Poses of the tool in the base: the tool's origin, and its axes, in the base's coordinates. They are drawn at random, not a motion.
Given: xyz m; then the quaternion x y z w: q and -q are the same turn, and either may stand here.
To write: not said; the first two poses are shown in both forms.
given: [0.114, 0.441, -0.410, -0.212, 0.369, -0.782, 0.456]
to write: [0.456, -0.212, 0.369, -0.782, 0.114, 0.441, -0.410]
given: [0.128, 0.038, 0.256, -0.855, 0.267, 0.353, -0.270]
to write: [0.270, 0.855, -0.267, -0.353, 0.128, 0.038, 0.256]
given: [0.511, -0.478, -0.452, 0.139, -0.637, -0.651, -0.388]
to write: [0.388, -0.139, 0.637, 0.651, 0.511, -0.478, -0.452]
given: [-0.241, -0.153, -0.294, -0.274, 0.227, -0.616, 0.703]
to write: [0.703, -0.274, 0.227, -0.616, -0.241, -0.153, -0.294]
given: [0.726, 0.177, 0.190, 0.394, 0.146, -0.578, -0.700]
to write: [0.700, -0.394, -0.146, 0.578, 0.726, 0.177, 0.190]
